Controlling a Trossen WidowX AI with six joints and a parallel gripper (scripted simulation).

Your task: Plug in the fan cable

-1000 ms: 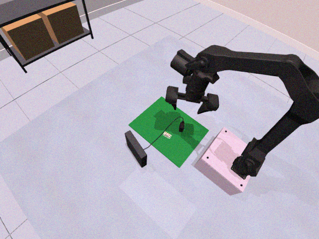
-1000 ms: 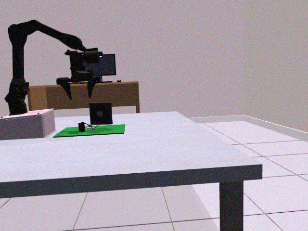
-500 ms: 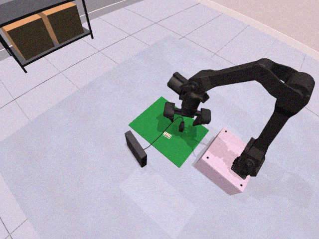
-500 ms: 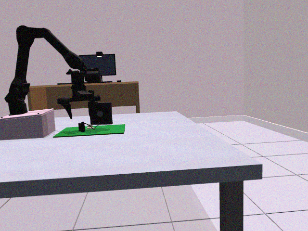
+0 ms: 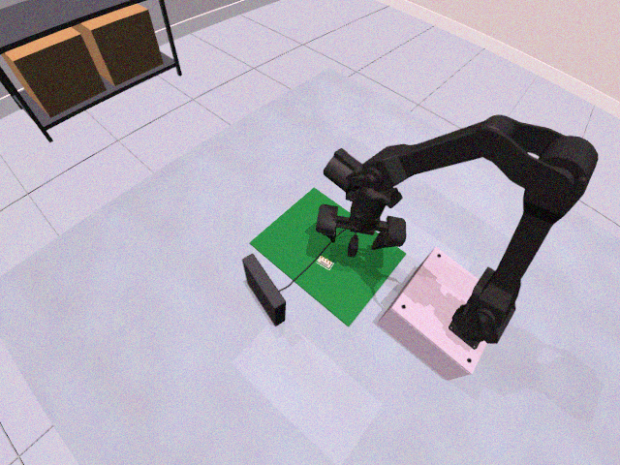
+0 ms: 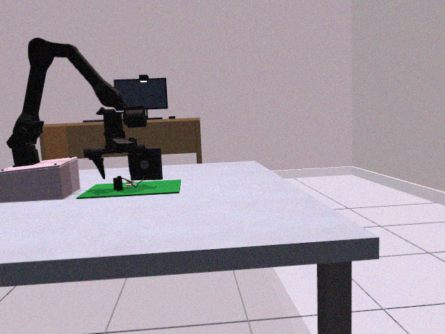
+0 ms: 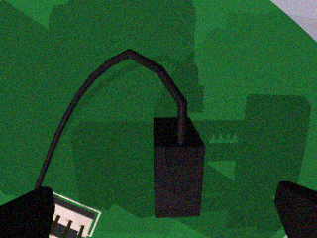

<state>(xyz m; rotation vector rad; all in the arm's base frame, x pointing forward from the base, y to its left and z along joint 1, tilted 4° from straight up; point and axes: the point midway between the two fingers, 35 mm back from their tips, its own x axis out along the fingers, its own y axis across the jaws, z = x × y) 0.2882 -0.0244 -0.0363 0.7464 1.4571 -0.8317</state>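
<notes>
My gripper tip is 1 cm to the left of the black plug and 2 cm above it. Also, from my gripper tip: black fan 6 cm ahead, 21 cm to the left, 1 cm above; green board 4 cm ahead, 2 cm to the left, 6 cm below.
</notes>
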